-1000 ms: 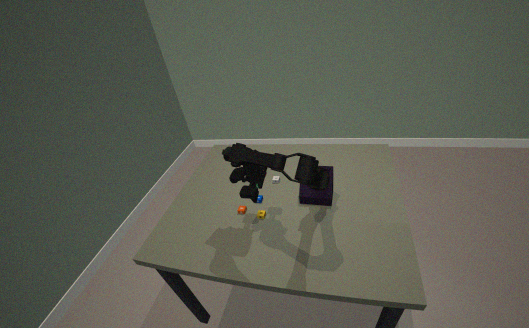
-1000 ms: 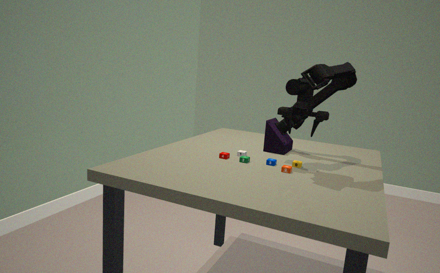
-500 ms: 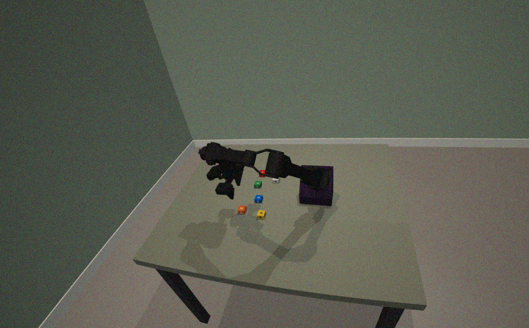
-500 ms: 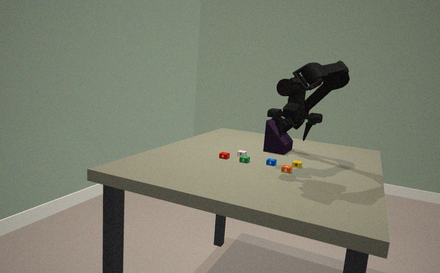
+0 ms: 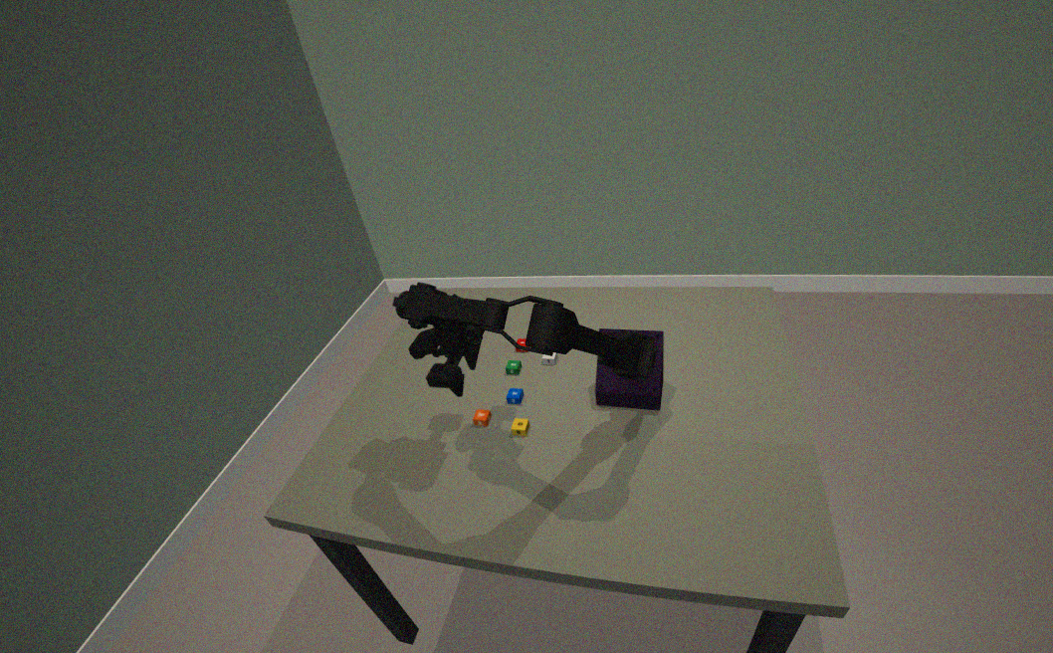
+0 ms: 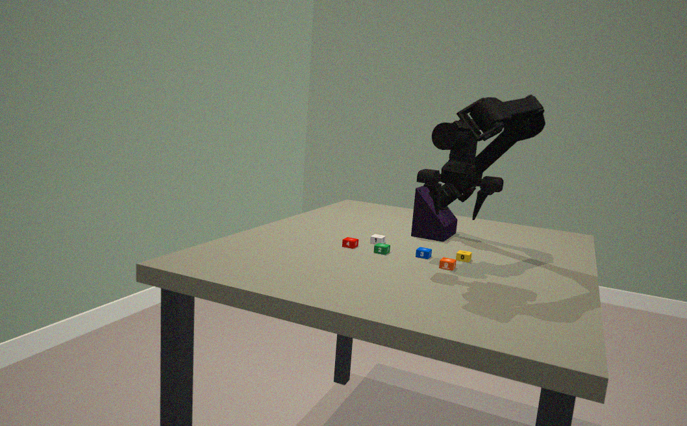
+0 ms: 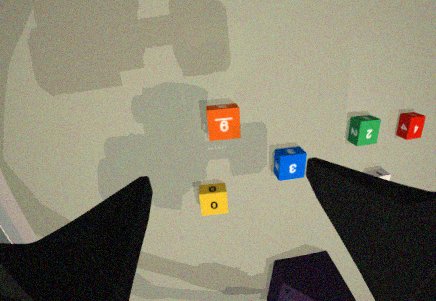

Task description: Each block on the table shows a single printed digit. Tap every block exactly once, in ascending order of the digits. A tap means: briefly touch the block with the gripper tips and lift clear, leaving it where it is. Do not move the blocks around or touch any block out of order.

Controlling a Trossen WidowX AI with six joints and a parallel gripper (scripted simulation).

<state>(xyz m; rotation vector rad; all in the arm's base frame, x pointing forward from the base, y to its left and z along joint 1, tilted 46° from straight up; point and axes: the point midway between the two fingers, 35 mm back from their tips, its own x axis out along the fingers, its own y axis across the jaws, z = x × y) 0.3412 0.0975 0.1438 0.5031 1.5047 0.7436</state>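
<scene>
My gripper tip is 12 cm above the yellow block and 10 cm past it. From my gripper tip the other things lie so: blue block: 12 cm below, 9 cm to the right, 6 cm behind; orange block: 12 cm below, 1 cm to the right, 1 cm behind; green block: 19 cm to the right, 12 cm below, 1 cm behind.
</scene>
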